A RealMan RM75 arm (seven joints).
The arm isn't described. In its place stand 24 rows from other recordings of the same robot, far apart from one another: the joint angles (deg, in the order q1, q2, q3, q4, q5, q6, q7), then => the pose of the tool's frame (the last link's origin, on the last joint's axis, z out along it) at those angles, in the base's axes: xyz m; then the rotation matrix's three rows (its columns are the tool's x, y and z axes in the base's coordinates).
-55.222, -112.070, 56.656, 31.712, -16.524, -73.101, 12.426 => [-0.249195 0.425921 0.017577], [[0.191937 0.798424 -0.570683], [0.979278 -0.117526 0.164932], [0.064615 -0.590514 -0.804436]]
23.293, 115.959, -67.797, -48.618, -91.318, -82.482, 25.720 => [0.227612 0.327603 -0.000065], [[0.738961 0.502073 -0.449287], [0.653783 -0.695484 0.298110], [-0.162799 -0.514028 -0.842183]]
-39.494, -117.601, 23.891, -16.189, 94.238, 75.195, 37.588 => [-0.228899 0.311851 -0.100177], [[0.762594 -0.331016 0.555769], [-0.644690 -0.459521 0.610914], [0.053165 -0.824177 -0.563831]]
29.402, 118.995, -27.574, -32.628, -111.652, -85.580, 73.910 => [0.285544 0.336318 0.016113], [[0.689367 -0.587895 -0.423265], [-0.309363 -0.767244 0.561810], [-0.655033 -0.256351 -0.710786]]
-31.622, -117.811, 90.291, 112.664, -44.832, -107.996, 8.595 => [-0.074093 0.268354 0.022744], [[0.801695 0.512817 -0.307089], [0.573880 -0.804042 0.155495], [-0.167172 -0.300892 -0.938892]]
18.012, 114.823, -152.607, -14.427, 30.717, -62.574, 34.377 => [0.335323 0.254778 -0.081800], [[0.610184 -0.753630 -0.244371], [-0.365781 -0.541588 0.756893], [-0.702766 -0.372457 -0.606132]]
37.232, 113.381, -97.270, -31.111, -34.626, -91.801, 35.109 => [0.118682 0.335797 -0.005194], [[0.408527 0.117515 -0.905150], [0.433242 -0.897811 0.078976], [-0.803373 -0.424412 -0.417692]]
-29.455, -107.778, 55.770, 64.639, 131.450, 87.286, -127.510 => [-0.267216 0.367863 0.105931], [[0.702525 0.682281 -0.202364], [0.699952 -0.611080 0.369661], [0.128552 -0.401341 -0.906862]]
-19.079, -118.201, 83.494, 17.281, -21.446, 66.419, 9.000 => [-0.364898 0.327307 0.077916], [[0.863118 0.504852 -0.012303], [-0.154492 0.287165 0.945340], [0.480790 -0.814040 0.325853]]
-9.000, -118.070, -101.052, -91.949, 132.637, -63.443, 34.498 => [-0.227041 0.329791 0.048225], [[0.702891 0.692023 -0.164465], [0.620119 -0.482925 0.618252], [0.348420 -0.536552 -0.768580]]
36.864, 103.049, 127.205, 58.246, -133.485, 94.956, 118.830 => [0.250488 0.382006 0.127855], [[-0.794251 0.569110 0.212788], [0.607582 0.745667 0.273542], [-0.002993 0.346547 -0.938028]]
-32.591, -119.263, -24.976, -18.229, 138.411, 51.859, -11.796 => [-0.249236 0.327404 -0.120358], [[0.820360 0.473975 0.319931], [0.101738 -0.671516 0.733972], [0.562724 -0.569573 -0.599107]]
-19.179, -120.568, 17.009, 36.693, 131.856, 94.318, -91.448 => [-0.351309 0.243539 0.007767], [[0.426732 0.862004 0.273584], [0.717621 -0.506846 0.477627], [0.550382 -0.007489 -0.834880]]
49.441, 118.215, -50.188, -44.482, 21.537, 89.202, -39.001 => [0.228429 0.381549 -0.002293], [[0.476367 -0.799109 0.366741], [-0.862347 -0.506014 0.017543], [0.171558 -0.324615 -0.930158]]
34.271, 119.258, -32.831, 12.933, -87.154, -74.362, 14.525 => [0.262983 0.287894 -0.105308], [[0.768429 -0.435340 -0.469038], [-0.034059 -0.759729 0.649347], [-0.639028 -0.483002 -0.598625]]
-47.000, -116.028, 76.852, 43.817, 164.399, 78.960, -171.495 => [-0.259616 0.385694 -0.008131], [[0.243081 0.651227 -0.718898], [0.958372 -0.275680 0.074325], [-0.149784 -0.707039 -0.691130]]
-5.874, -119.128, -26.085, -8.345, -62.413, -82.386, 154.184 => [-0.379033 0.196817 -0.018572], [[0.469039 0.880793 0.064852], [0.027390 -0.087902 0.995752], [0.882753 -0.465270 -0.065355]]
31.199, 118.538, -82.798, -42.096, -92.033, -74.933, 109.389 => [0.192403 0.325029 -0.074345], [[0.696991 -0.619828 -0.360578], [-0.633375 -0.767903 0.095710], [-0.336213 0.161672 -0.927805]]
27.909, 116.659, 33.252, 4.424, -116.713, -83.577, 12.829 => [0.306066 0.333695 0.028388], [[0.656620 -0.662403 -0.360657], [0.299879 -0.209472 0.930695], [-0.692043 -0.719266 0.061097]]
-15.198, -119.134, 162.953, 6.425, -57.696, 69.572, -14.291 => [-0.361098 0.241710 -0.061080], [[0.737178 0.663725 0.126638], [0.174370 -0.367934 0.913356], [0.652812 -0.651224 -0.386967]]
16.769, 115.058, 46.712, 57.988, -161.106, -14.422, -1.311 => [0.205491 0.309189 -0.121767], [[0.901124 -0.393540 -0.181935], [-0.149141 -0.675388 0.722224], [-0.407101 -0.623680 -0.667302]]
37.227, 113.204, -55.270, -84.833, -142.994, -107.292, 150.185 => [0.178655 0.356617 0.110121], [[0.611584 -0.729590 0.306045], [-0.790736 -0.550719 0.267292], [-0.026469 -0.405472 -0.913724]]
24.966, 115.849, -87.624, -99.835, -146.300, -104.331, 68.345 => [0.168272 0.293075 0.029548], [[0.540044 0.674195 0.503800], [0.718036 -0.681346 0.142099], [0.439065 0.285006 -0.852053]]
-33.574, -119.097, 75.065, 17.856, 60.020, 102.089, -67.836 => [-0.177661 0.297265 -0.032215], [[0.405697 0.251135 0.878830], [0.277130 -0.950048 0.143554], [0.870982 0.185311 -0.455028]]
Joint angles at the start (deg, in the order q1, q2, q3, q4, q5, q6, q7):
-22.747 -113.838 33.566 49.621 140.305 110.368 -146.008
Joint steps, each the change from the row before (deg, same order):
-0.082 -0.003 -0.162 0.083 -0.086 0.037 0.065
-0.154 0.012 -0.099 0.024 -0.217 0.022 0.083
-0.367 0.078 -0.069 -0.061 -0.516 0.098 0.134
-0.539 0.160 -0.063 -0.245 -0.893 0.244 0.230
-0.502 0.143 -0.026 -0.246 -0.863 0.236 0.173
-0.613 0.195 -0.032 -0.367 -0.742 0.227 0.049
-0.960 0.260 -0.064 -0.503 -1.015 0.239 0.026
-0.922 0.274 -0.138 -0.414 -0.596 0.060 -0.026
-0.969 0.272 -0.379 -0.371 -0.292 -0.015 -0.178
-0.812 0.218 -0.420 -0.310 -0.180 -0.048 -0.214
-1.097 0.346 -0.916 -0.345 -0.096 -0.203 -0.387
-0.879 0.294 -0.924 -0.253 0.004 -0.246 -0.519
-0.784 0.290 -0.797 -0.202 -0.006 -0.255 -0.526
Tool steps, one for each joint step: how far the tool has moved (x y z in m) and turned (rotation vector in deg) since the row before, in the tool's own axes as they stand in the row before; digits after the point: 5 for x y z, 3 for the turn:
0.00069 0.00062 -0.00040 -0.108 0.185 0.173
0.00118 0.00114 -0.00019 -0.202 0.180 0.295
0.00251 0.00265 -0.00020 -0.470 0.208 0.627
0.00344 0.00407 -0.00013 -0.893 0.201 0.926
0.00318 0.00385 0.00006 -0.865 0.154 0.833
0.00352 0.00389 0.00014 -0.806 0.046 0.705
0.00559 0.00580 0.00040 -1.086 0.108 1.035
0.00543 0.00461 -0.00001 -0.625 0.143 0.833
0.00565 0.00415 -0.00039 -0.426 0.263 0.585
0.00476 0.00333 -0.00039 -0.342 0.299 0.378
0.00695 0.00407 -0.00161 -0.334 0.800 0.338
0.00583 0.00306 -0.00170 -0.228 0.850 0.010
0.00536 0.00281 -0.00163 -0.164 0.789 -0.021

